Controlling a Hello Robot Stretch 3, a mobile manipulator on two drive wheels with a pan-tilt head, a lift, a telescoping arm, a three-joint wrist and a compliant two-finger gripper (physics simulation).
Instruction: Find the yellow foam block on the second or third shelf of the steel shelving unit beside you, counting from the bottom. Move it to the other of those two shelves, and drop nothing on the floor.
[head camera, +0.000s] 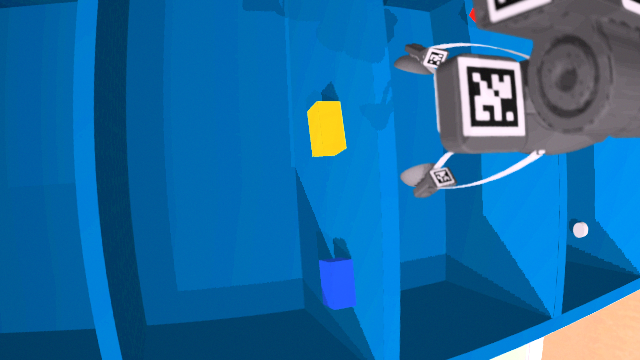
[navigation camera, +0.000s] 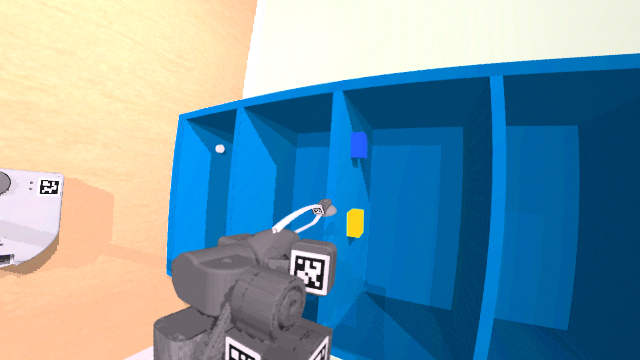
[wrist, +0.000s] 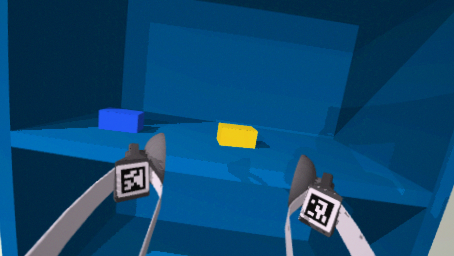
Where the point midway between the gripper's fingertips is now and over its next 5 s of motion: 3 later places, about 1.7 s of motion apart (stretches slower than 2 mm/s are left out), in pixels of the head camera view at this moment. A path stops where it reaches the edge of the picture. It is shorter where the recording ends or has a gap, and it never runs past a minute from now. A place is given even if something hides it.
My gripper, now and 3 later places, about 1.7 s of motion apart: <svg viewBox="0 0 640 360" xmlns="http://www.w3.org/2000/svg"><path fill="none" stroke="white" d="M407 120L419 122L354 131L331 135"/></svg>
